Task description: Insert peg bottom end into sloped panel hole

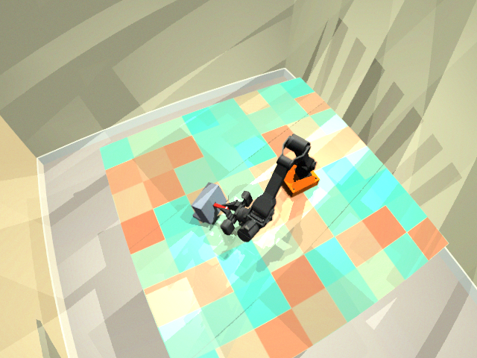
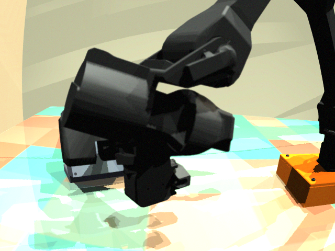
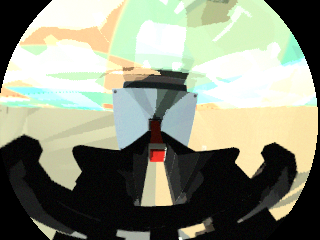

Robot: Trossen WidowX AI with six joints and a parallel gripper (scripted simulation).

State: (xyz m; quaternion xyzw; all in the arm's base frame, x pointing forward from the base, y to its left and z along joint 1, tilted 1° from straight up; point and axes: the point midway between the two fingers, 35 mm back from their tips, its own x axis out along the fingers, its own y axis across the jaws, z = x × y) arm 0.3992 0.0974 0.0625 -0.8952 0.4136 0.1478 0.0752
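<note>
Now: gripper tip 4 cm to the left of the grey sloped panel, 3 cm short of it and 2 cm above it. The rest, counted from my gripper tip: red square peg: 1 cm to the left, 1 cm behind, 1 cm above.
</note>
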